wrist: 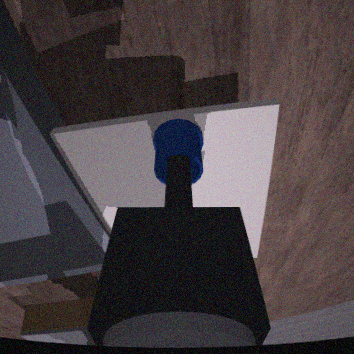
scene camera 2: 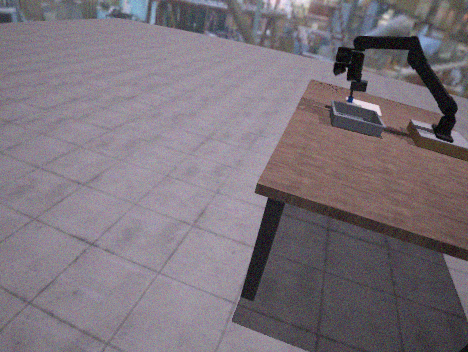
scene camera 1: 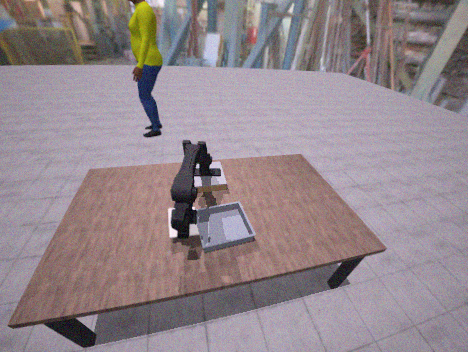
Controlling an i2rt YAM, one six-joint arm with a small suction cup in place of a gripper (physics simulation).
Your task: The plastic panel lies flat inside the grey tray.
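Frame: origin at the arm's base, x right, y ahead, z up, level; centimetres.
Seen in the pictures: hand at its tool point: point(wrist: 178, 135) point(scene camera 2: 349, 103); arm's base at its link origin: point(scene camera 2: 441, 133) point(scene camera 1: 204, 172).
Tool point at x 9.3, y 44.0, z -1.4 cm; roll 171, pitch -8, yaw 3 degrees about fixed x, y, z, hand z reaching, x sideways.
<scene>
Pixels of each thing's top centre, then the offset from my tool point to it. Level surfaces: height alone.
- white plastic panel at its top centre: point(wrist: 182, 222) point(scene camera 1: 182, 219) point(scene camera 2: 363, 104) dx +0.4, dy -6.8, dz +1.6 cm
- grey tray at its top centre: point(scene camera 1: 223, 221) point(scene camera 2: 356, 112) dx -18.8, dy -4.9, dz +1.2 cm
- wooden table at its surface level: dz -3.8 cm
The white plastic panel point(scene camera 1: 171, 228) point(scene camera 2: 367, 105) point(wrist: 232, 168) lies beside the grey tray point(scene camera 1: 229, 243) point(scene camera 2: 355, 123) point(wrist: 21, 197), outside it, along the tray's wall on the arm's side. My blue suction cup point(scene camera 2: 350, 100) point(wrist: 178, 140) points straight down and sits on the panel's top face close to its far edge, with only a tight shadow around it. In scene camera 1 the black arm point(scene camera 1: 184, 188) hides the cup and most of the panel. The tray is empty. I cannot tell whether the panel is raised off the table.
The wooden table point(scene camera 1: 302, 209) point(scene camera 2: 337, 167) carries the arm's base on a white and wood block point(scene camera 1: 213, 182) behind the tray. A person in a yellow top point(scene camera 1: 145, 45) stands on the tiled floor beyond the table.
</scene>
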